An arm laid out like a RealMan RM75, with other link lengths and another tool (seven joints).
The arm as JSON. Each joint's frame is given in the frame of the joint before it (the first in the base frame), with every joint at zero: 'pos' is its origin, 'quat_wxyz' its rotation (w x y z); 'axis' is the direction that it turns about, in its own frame. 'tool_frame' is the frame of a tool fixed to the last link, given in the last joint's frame.
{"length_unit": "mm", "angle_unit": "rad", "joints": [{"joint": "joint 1", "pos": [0.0, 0.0, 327.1], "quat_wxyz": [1.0, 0.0, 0.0, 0.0], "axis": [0.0, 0.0, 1.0]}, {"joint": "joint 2", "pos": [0.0, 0.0, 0.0], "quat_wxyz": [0.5, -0.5, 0.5, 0.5], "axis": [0.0, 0.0, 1.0]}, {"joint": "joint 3", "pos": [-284.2, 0.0, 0.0], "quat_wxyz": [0.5, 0.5, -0.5, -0.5], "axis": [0.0, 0.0, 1.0]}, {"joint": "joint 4", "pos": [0.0, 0.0, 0.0], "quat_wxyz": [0.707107, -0.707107, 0.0, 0.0], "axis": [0.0, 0.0, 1.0]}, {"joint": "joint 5", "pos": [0.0, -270.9, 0.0], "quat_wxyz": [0.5, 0.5, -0.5, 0.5], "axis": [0.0, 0.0, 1.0]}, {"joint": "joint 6", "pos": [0.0, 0.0, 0.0], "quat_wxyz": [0.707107, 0.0, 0.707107, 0.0], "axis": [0.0, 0.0, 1.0]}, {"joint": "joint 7", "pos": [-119.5, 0.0, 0.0], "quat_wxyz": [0.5, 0.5, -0.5, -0.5], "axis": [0.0, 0.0, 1.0]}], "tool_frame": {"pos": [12.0, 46.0, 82.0], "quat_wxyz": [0.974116, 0.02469, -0.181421, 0.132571]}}
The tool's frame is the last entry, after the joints.
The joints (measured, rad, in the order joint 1, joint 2, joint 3, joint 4, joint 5, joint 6, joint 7), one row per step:
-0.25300, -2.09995, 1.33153, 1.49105, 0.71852, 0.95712, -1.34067
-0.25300, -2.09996, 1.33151, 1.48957, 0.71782, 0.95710, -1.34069
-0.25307, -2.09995, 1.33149, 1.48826, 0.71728, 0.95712, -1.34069
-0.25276, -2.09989, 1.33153, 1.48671, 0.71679, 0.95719, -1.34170
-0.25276, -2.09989, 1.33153, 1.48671, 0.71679, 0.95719, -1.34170
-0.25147, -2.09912, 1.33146, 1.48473, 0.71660, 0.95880, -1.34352
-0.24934, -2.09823, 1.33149, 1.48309, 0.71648, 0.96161, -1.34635
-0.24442, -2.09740, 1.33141, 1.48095, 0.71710, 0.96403, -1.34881
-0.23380, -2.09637, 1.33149, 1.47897, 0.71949, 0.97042, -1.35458
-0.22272, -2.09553, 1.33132, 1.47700, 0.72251, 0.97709, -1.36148
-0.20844, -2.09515, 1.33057, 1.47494, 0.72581, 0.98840, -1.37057
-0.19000, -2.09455, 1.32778, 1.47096, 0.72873, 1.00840, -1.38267
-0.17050, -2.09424, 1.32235, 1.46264, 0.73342, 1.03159, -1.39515
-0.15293, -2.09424, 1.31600, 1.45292, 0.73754, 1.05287, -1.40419
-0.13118, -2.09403, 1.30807, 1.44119, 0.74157, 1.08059, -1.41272
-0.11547, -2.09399, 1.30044, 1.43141, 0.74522, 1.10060, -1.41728
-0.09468, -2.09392, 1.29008, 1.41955, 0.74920, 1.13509, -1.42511
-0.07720, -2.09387, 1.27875, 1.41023, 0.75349, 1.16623, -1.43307
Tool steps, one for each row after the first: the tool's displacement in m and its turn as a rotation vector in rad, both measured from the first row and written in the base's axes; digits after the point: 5 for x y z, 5 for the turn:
-0.00041, 0.00026, -0.00009, -0.00083, -0.00088, 0.00116
-0.00074, 0.00050, -0.00019, -0.00155, -0.00154, 0.00209
-0.00128, 0.00075, -0.00031, -0.00328, -0.00265, 0.00357
-0.00128, 0.00075, -0.00031, -0.00328, -0.00265, 0.00357
-0.00234, 0.00078, -0.00045, -0.00587, -0.00304, 0.00503
-0.00354, 0.00049, -0.00057, -0.00935, -0.00353, 0.00587
-0.00606, 0.00031, -0.00088, -0.01262, -0.00332, 0.01048
-0.01056, -0.00086, -0.00153, -0.01921, -0.00232, 0.01715
-0.01523, -0.00213, -0.00221, -0.02664, -0.00157, 0.02430
-0.02089, -0.00444, -0.00292, -0.03639, -0.00163, 0.03070
-0.02843, -0.00826, -0.00339, -0.04949, -0.00284, 0.03559
-0.03783, -0.01198, -0.00416, -0.06375, -0.00363, 0.04382
-0.04707, -0.01518, -0.00485, -0.07498, -0.00429, 0.05335
-0.05822, -0.01981, -0.00558, -0.08684, -0.00448, 0.06329
-0.06693, -0.02307, -0.00592, -0.09334, -0.00390, 0.07257
-0.07740, -0.02939, -0.00620, -0.10434, -0.00356, 0.07632
-0.08618, -0.03532, -0.00575, -0.11290, -0.00313, 0.07850

